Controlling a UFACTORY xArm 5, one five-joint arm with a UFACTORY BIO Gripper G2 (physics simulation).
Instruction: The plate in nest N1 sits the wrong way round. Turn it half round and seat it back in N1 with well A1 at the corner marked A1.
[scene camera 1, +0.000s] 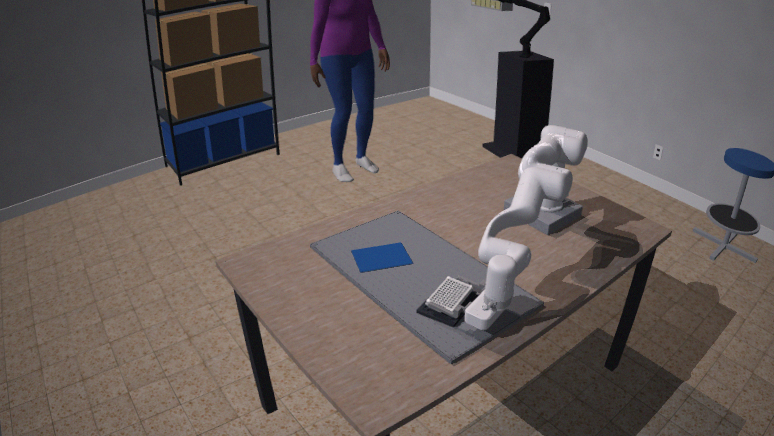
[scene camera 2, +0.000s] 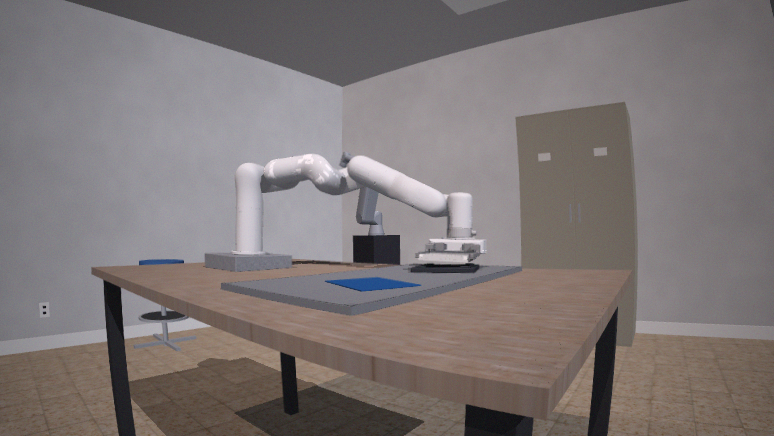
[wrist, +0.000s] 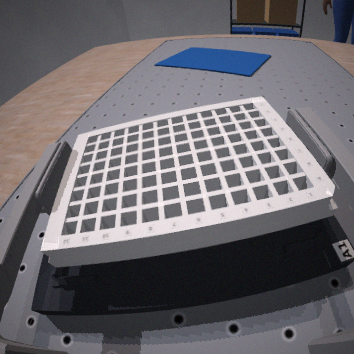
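The white well plate (scene camera 1: 450, 294) (scene camera 2: 444, 258) (wrist: 184, 170) is held roughly level, low over nest N1 (scene camera 1: 431, 313) (scene camera 2: 444, 268) (wrist: 190, 287), a black base. A very small gap or none shows between them in the scene camera 2 view; contact cannot be told. My gripper (scene camera 1: 456, 297) (scene camera 2: 446, 254) (wrist: 182, 159) is shut on the plate, one finger at each short side. In the wrist view, column number 1 is at the plate's near right corner, above the nest corner with the A1 label (wrist: 344, 249). The plate's underside is hidden.
A grey perforated board (scene camera 1: 389, 287) (scene camera 2: 303, 296) (wrist: 137, 90) carries the nest and a flat blue rectangle (scene camera 1: 381, 257) (scene camera 2: 373, 283) (wrist: 215, 61). The board lies on the wooden table (scene camera 1: 324, 324) (scene camera 2: 487, 335). A person (scene camera 1: 352, 86) stands beyond the table.
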